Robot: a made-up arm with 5 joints. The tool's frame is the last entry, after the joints. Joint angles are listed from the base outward. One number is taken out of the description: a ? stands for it. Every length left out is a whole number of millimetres.
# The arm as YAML. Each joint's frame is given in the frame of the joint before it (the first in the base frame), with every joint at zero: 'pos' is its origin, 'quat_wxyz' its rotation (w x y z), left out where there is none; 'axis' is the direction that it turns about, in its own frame. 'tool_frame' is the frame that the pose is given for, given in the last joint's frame.
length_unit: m
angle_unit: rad
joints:
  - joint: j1
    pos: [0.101, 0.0, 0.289]
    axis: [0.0, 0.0, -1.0]
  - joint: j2
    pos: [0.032, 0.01, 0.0]
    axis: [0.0, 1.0, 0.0]
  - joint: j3
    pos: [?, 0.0, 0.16]
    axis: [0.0, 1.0, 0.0]
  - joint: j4
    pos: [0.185, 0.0, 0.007]
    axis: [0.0, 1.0, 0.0]
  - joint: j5
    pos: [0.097, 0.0, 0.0]
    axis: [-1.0, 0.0, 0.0]
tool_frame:
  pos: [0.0, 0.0, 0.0]
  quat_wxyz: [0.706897, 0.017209, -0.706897, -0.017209]
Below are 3 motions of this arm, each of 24 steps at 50 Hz.
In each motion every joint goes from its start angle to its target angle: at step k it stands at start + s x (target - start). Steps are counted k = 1, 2, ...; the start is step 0. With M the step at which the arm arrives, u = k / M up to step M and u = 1 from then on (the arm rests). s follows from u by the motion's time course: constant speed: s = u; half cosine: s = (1 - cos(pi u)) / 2; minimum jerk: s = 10 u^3 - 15 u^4 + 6 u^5.
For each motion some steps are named. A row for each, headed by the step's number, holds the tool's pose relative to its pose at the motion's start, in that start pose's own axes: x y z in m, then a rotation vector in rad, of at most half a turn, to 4 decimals.
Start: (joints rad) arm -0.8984 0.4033 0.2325 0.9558 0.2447
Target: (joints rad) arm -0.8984 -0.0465 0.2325 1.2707 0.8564
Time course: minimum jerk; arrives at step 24
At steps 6, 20, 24:
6: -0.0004 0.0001 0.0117 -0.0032 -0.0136 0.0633
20: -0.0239 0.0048 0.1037 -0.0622 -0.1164 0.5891
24: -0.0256 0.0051 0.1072 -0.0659 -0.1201 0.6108

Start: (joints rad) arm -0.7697 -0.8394 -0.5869 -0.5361 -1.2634
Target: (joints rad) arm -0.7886 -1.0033 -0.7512 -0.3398 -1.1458
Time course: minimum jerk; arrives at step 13
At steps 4, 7, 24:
4: 0.0044 0.0156 -0.0037 0.0217 -0.0073 0.0174
7: 0.0153 0.0521 -0.0096 0.0709 -0.0260 0.0574
24: 0.0277 0.0919 -0.0115 0.1227 -0.0491 0.1005

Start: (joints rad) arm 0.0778 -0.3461 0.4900 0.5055 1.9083
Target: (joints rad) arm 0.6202 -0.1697 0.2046 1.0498 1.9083
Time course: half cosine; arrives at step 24
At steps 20, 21, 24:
20: -0.1224 0.0613 0.0208 0.4764 0.2082 -0.3836
21: -0.1255 0.0636 0.0225 0.4900 0.2126 -0.3978
24: -0.1297 0.0668 0.0248 0.5077 0.2181 -0.4168

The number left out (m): 0.04
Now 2 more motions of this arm.
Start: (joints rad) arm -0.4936 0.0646 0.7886 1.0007 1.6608
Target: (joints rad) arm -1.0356 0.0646 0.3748 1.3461 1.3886
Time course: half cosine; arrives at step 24
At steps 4, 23, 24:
4: 0.0066 -0.0028 0.0043 -0.0043 0.0102 0.0167
23: 0.1178 0.0008 0.0613 -0.0780 0.1251 0.2526
24: 0.1184 0.0010 0.0616 -0.0784 0.1255 0.2537

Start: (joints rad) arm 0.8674 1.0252 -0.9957 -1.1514 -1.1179
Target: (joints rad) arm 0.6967 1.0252 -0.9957 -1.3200 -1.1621
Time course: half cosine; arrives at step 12
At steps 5, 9, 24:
5: -0.0210 0.0170 0.0008 0.0675 -0.0004 -0.0742
9: -0.0463 0.0406 0.0035 0.1534 -0.0043 -0.1732
24: -0.0535 0.0480 0.0046 0.1789 -0.0062 -0.2038

